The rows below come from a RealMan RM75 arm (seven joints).
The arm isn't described. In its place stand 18 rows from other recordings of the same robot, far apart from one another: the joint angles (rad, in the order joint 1, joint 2, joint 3, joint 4, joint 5, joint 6, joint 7), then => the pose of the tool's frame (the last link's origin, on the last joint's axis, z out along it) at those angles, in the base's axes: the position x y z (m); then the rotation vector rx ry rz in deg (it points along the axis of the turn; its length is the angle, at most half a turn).
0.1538, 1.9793, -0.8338, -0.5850, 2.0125, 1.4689, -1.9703 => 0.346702 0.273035 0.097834 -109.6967 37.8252 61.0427
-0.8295, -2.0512, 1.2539, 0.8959, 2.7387, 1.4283, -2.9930 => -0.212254 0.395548 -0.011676 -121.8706 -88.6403 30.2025
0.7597, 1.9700, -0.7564, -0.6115, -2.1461, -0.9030, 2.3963 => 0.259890 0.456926 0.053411 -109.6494 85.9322 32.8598
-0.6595, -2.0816, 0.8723, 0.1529, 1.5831, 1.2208, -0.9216 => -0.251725 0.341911 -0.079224 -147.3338 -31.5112 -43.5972
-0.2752, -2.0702, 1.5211, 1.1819, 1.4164, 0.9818, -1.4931 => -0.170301 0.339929 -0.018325 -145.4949 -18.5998 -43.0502
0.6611, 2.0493, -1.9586, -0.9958, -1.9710, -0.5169, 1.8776 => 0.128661 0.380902 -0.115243 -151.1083 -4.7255 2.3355
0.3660, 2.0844, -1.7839, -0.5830, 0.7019, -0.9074, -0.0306 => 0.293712 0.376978 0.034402 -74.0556 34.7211 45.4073
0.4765, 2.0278, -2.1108, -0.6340, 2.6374, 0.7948, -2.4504 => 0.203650 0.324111 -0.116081 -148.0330 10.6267 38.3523
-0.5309, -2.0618, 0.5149, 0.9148, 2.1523, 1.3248, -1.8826 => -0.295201 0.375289 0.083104 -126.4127 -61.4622 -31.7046
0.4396, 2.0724, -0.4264, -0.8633, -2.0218, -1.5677, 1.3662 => 0.302183 0.326963 0.076819 -137.1774 33.4019 37.0463
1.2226, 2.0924, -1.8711, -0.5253, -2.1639, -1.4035, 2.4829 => 0.114859 0.350612 -0.117750 163.4894 -35.3988 57.7439
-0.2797, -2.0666, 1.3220, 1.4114, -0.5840, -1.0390, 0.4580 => -0.265090 0.358879 0.047328 -117.8498 -64.2749 2.0266
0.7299, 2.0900, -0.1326, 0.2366, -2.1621, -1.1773, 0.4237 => 0.205471 0.306887 -0.134029 -147.9020 15.4118 50.7018
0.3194, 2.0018, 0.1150, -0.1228, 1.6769, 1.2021, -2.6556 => 0.427817 0.275659 0.081304 -77.0874 40.3880 34.1068
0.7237, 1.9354, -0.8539, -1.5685, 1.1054, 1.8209, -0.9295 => 0.087605 0.361991 0.145878 -158.0494 17.4026 17.0258
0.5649, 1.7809, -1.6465, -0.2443, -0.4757, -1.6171, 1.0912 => 0.245205 0.354052 0.075352 -134.0304 25.8967 77.1014
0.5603, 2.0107, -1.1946, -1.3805, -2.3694, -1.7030, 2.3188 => 0.187149 0.345310 0.045445 -159.1060 47.7064 -15.8398
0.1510, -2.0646, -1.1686, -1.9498, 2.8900, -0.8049, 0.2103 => -0.177071 0.265358 -0.003734 -123.2642 -41.2349 -2.5216
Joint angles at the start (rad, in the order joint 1, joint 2, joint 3, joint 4, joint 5, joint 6, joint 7):
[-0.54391 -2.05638 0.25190 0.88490 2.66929 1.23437 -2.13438]
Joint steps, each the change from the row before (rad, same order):
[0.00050 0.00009 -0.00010 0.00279 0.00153 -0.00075 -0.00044]
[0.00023 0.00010 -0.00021 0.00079 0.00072 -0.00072 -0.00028]
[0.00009 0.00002 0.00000 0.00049 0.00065 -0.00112 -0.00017]
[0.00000 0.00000 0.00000 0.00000 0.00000 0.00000 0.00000]
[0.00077 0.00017 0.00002 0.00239 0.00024 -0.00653 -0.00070]
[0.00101 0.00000 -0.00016 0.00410 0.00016 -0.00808 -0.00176]
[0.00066 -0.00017 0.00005 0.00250 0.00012 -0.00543 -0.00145]
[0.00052 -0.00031 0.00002 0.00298 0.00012 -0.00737 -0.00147]
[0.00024 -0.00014 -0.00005 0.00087 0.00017 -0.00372 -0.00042]
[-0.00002 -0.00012 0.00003 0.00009 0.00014 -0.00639 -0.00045]
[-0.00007 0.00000 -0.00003 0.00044 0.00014 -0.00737 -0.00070]
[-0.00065 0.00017 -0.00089 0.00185 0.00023 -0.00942 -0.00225]
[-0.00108 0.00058 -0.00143 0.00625 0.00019 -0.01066 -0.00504]
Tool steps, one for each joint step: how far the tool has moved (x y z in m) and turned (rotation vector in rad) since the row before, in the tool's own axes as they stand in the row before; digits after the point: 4 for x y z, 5 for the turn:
[0.0003 -0.0007 -0.0006 0.00363 0.00073 0.00084]
[0.0001 -0.0003 -0.0002 0.00173 0.00034 -0.00002]
[0.0001 -0.0003 -0.0001 0.00167 0.00035 0.00020]
[0.0000 0.0000 0.0000 0.00000 0.00000 0.00000]
[0.0007 -0.0013 -0.0006 0.00779 0.00448 -0.00008]
[0.0010 -0.0017 -0.0009 0.01020 0.00633 -0.00083]
[0.0006 -0.0010 -0.0005 0.00651 0.00396 -0.00084]
[0.0009 -0.0012 -0.0005 0.00827 0.00533 -0.00063]
[0.0003 -0.0006 -0.0001 0.00382 0.00226 -0.00025]
[0.0005 -0.0007 0.0000 0.00539 0.00334 -0.00036]
[0.0007 -0.0009 -0.0001 0.00653 0.00420 -0.00044]
[0.0014 -0.0013 -0.0004 0.00915 0.00687 -0.00167]
[0.0027 -0.0020 -0.0012 0.01318 0.01103 -0.00270]

